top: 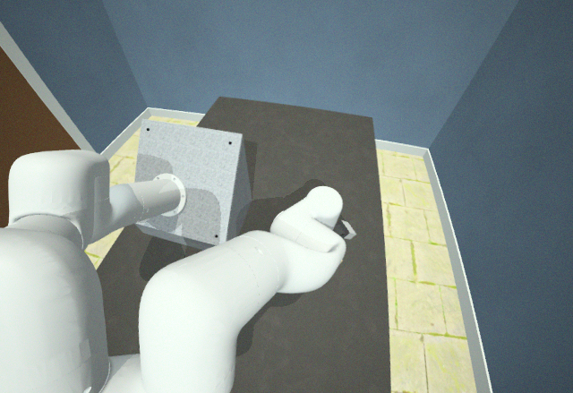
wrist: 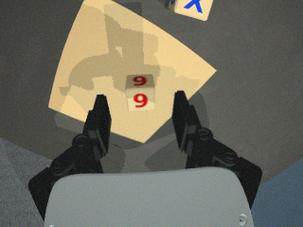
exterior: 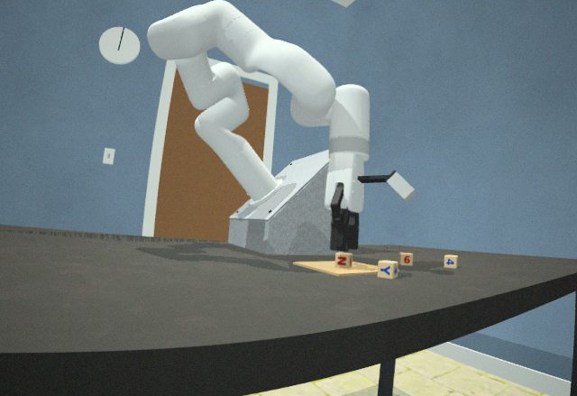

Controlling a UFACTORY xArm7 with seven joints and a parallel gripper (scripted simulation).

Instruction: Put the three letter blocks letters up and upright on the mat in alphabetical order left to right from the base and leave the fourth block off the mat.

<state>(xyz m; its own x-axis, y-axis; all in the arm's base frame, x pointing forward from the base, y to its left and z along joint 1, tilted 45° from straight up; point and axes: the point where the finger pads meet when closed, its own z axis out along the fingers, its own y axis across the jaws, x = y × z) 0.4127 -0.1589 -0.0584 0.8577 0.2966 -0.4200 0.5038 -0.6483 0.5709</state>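
My gripper is now 1 cm past the tan mat, 1 cm to the right of it and 5 cm above it. Round my hand: block: 8 cm ahead, 24 cm to the left, 4 cm below.
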